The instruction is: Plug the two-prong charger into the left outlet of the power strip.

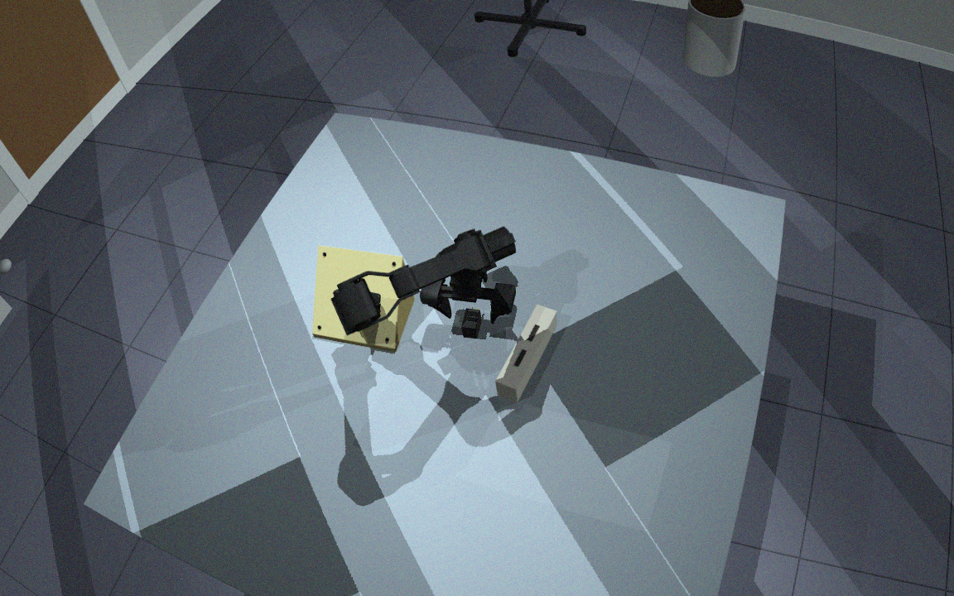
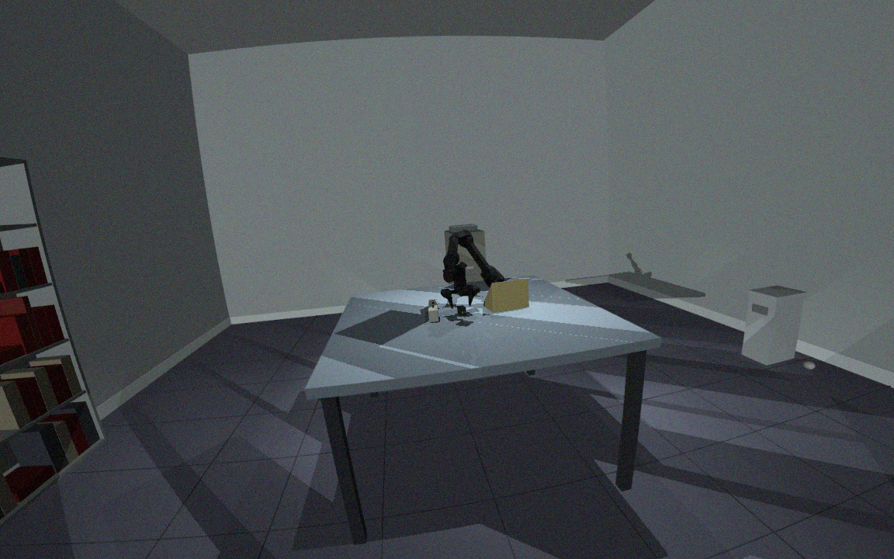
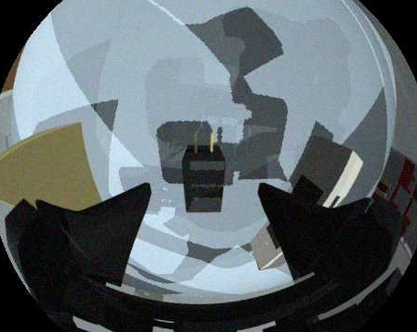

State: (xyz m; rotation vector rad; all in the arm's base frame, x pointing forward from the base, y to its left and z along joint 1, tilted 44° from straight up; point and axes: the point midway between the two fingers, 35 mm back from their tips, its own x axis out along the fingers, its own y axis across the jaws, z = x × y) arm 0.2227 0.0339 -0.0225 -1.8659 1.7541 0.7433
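My gripper tip is 20 mm to the right of the black two-prong charger and 20 mm above it.
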